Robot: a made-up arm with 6 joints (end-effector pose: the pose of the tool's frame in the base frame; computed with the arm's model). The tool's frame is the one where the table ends. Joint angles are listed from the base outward.
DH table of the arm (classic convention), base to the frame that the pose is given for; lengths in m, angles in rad. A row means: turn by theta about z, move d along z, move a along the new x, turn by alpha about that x. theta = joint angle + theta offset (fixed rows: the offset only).
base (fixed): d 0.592  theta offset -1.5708  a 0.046  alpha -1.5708
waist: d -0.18  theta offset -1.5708  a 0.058  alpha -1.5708
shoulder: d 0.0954  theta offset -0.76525  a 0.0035  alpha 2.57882
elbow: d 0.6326  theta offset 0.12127  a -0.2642  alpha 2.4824
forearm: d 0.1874  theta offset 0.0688  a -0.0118  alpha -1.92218
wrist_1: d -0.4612  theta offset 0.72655  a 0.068  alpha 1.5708
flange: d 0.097  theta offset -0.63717  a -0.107  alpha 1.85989
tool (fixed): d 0.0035  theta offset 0.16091  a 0  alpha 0
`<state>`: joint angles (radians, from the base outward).
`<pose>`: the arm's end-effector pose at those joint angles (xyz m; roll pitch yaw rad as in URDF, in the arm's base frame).
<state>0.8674 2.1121 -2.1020 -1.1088 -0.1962 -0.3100</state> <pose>-0.1918 -0.6464 0.8378 -1.4322 0.5545 -2.6801</pose>
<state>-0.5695 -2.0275 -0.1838 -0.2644 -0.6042 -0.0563</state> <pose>-0.3701 0.1253 0.9005 0.4979 0.0729 -1.3000</pose>
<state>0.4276 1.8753 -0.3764 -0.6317 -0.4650 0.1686</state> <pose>0.2897 -0.0780 0.5555 -1.9759 0.0002 -2.1163</pose>
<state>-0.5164 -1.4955 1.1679 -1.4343 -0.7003 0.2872</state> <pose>0.1296 0.5595 0.6510 0.2509 -1.2074 -2.2888</pose>
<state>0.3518 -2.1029 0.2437 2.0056 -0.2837 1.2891</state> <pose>0.0025 0.4590 0.5656 2.7817 -1.0674 1.9062</pose>
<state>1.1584 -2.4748 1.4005 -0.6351 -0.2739 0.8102</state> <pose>0.2021 0.0021 0.8095 -1.5013 0.2083 -2.2614</pose>
